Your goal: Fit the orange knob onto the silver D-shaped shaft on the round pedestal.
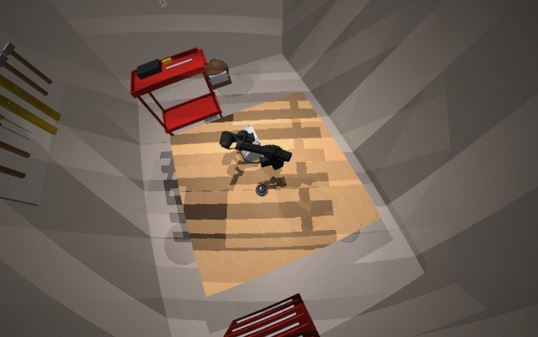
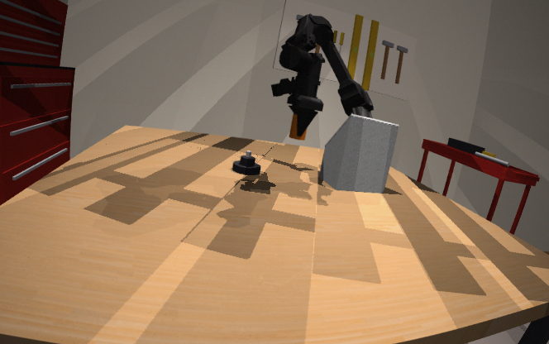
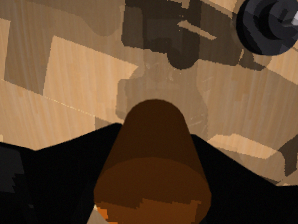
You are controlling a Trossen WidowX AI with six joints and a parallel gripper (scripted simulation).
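My gripper tip is 30 mm below the orange knob. Also, from my gripper tip: round pedestal: 110 mm ahead, 130 mm to the right, 120 mm below.
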